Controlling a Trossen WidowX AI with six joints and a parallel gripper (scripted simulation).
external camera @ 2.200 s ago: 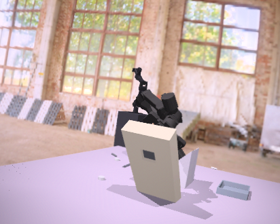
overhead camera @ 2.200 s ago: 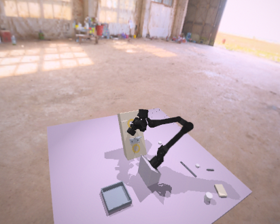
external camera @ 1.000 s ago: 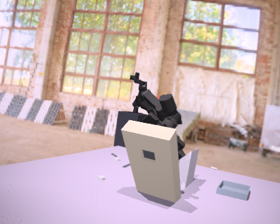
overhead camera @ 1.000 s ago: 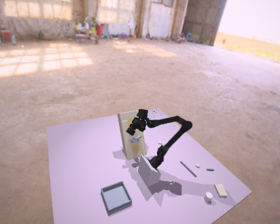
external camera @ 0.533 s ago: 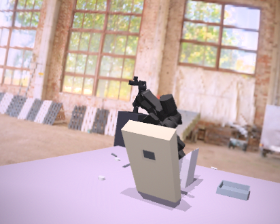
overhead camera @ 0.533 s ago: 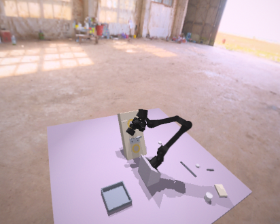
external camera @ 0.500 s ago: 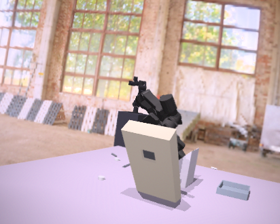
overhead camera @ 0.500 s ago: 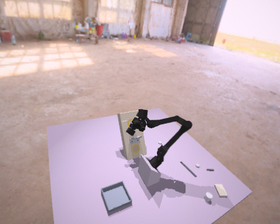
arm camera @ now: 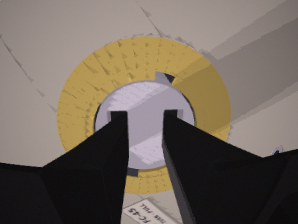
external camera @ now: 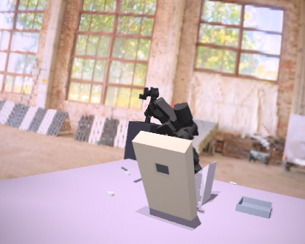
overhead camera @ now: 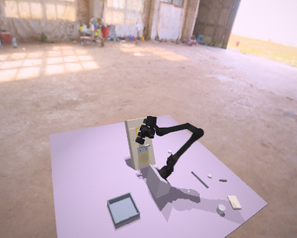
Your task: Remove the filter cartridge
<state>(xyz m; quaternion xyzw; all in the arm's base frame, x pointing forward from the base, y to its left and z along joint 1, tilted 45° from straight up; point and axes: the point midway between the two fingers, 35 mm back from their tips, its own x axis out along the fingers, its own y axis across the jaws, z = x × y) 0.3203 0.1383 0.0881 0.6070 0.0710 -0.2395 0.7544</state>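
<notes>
Now: the round filter cartridge 10 mm ahead of my gripper tip and 10 mm below it. Round my gripper tip: tan block 640 mm behind, 490 mm to the right, 220 mm below; beige service panel 40 mm behind, 10 mm to the right, 80 mm below; tray 450 mm behind, 240 mm to the left, 220 mm below.
</notes>
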